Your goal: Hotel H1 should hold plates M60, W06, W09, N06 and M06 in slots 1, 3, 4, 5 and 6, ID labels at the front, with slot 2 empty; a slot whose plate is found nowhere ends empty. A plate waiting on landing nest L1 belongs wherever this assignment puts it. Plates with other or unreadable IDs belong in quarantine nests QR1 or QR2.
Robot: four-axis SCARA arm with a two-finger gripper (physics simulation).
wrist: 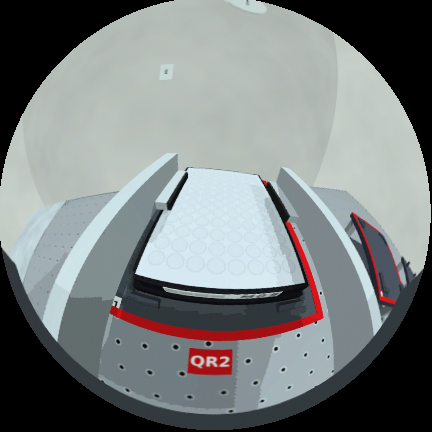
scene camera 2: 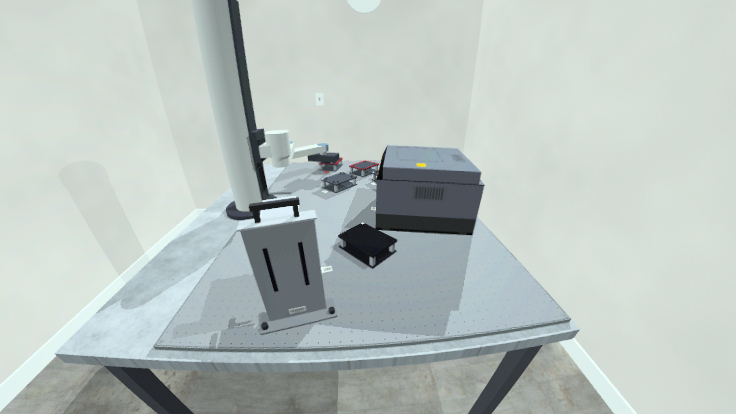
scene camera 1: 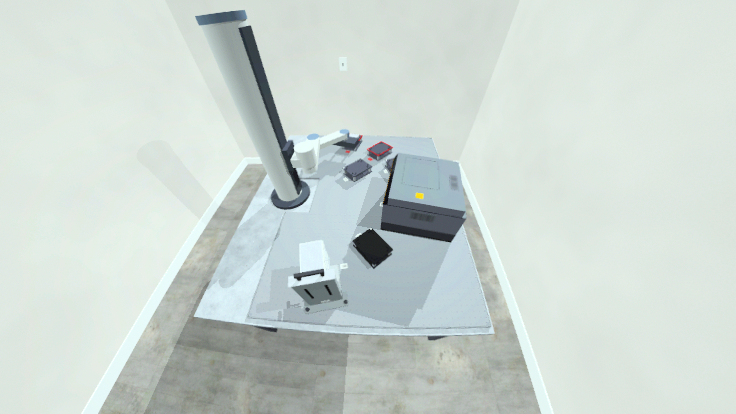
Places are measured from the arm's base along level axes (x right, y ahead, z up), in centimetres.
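Pixels of known places: gripper, fingertip midpoint: (wrist: 229, 168) (scene camera 1: 353, 134); arm's base, origin of the base link: (scene camera 1: 291, 194).
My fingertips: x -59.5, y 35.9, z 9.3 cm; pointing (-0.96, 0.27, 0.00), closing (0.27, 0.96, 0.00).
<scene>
For each thing: its top centre in the pictures, then the offset to it from my fingertips.
- microplate, middle of its top: (wrist: 224, 200) dx +2.2, dy -0.8, dz -1.6 cm
- red-rimmed quarantine nest QR2, middle of its top: (wrist: 222, 212) (scene camera 2: 331, 160) dx +2.2, dy -0.9, dz -2.6 cm
- second red-rimmed nest, middle of its top: (wrist: 385, 253) (scene camera 2: 364, 164) (scene camera 1: 379, 147) dx +14.3, dy +21.4, dz -2.5 cm
- grey nest, middle of its top: (scene camera 2: 339, 176) (scene camera 1: 357, 165) dx +38.0, dy +6.0, dz -2.0 cm
- black nest, middle of its top: (scene camera 2: 367, 236) (scene camera 1: 372, 244) dx +97.0, dy +17.5, dz -2.6 cm
- large grey instrument, middle of its top: (scene camera 2: 426, 155) (scene camera 1: 427, 177) dx +70.8, dy +43.5, dz +17.5 cm
In the wrist view a microplate (wrist: 220, 230) with a pale top and dark skirt rests in the red-rimmed quarantine nest QR2 (wrist: 215, 336). Its front ID label (wrist: 222, 291) is too foreshortened to read. My gripper (wrist: 229, 168) is shut just above the plate, holding nothing; its pads appear in line with the plate's side edges. The gripper also shows over this far nest in scene view 1 (scene camera 1: 351, 141) and scene view 2 (scene camera 2: 327, 157). The hotel (scene camera 1: 314, 287) (scene camera 2: 285, 270) stands near the table's front, its back panel facing the cameras; its slots and plates are hidden.
A second red-rimmed nest (scene camera 1: 379, 149) (scene camera 2: 364, 164) (wrist: 382, 260) is right of QR2. A grey nest (scene camera 1: 356, 168) (scene camera 2: 339, 180) is nearer. A black nest (scene camera 1: 372, 248) (scene camera 2: 367, 239) sits right of the hotel. A large grey instrument (scene camera 1: 424, 195) (scene camera 2: 429, 195) partly hides another nest.
</scene>
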